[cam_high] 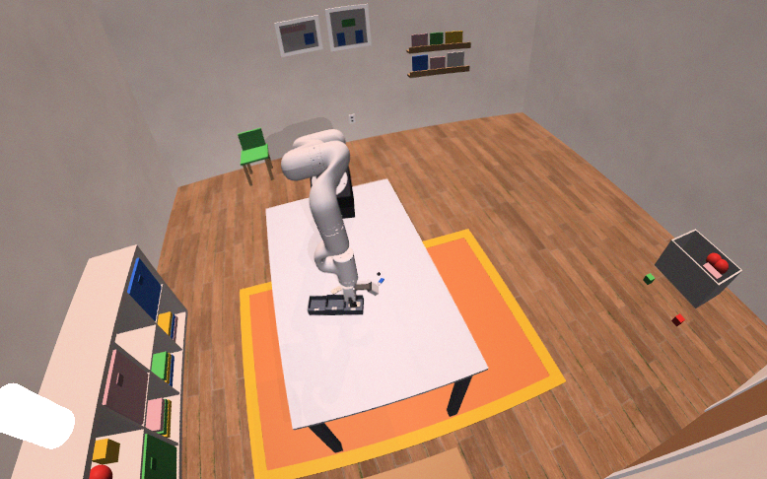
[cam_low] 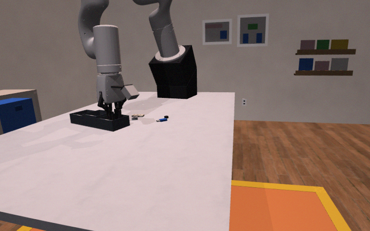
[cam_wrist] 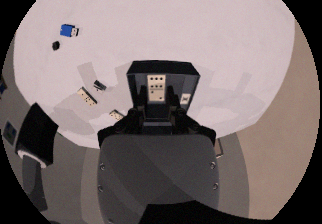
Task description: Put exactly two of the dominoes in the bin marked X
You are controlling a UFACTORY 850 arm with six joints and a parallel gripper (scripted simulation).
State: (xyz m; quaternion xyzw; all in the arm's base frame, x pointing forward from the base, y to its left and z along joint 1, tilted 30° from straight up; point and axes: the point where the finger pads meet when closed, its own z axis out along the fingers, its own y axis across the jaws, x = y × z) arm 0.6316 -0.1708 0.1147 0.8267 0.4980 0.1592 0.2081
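My hand is 90 mm past the small grey piece, 60 mm to the right of it and 30 mm above it. Round my hand: black bin tray (80 mm to the right, 40 mm behind, 20 mm below); then blue USB stick (170 mm to the left, 50 mm behind, 40 mm below); then small black piece (190 mm to the left, 100 mm behind, 40 mm below).
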